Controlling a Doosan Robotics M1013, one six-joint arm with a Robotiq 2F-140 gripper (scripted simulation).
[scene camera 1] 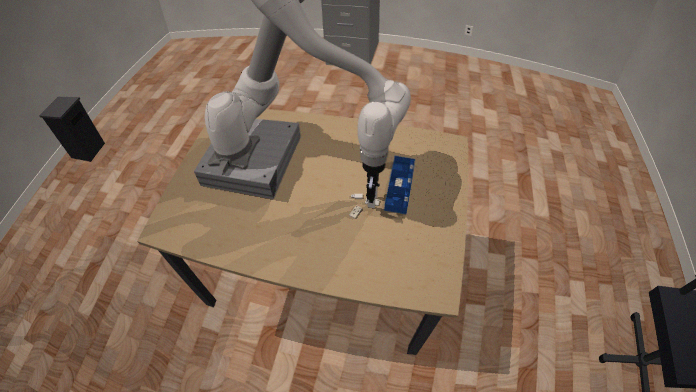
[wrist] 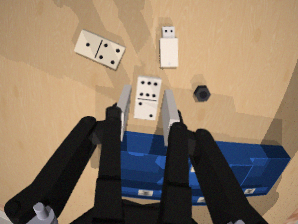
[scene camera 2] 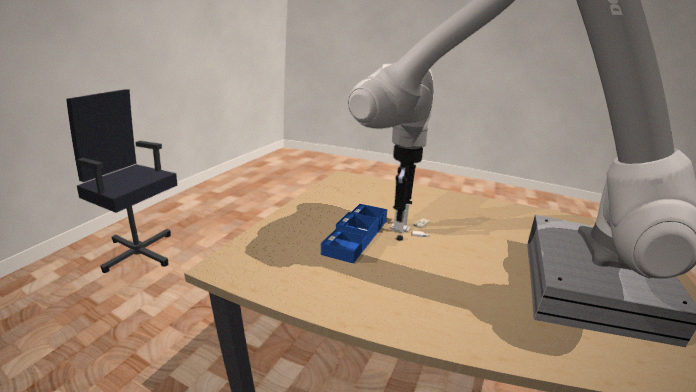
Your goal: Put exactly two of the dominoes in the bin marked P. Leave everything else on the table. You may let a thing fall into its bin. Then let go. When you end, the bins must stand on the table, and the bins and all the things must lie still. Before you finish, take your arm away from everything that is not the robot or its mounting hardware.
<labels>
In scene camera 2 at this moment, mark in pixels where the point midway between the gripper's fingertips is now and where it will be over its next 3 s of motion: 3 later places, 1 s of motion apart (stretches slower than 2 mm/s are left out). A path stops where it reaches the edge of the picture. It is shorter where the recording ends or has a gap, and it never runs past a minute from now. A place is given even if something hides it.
My gripper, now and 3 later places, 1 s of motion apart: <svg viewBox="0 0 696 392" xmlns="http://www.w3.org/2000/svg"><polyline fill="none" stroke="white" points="400,228 402,212 386,209 361,214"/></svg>
</labels>
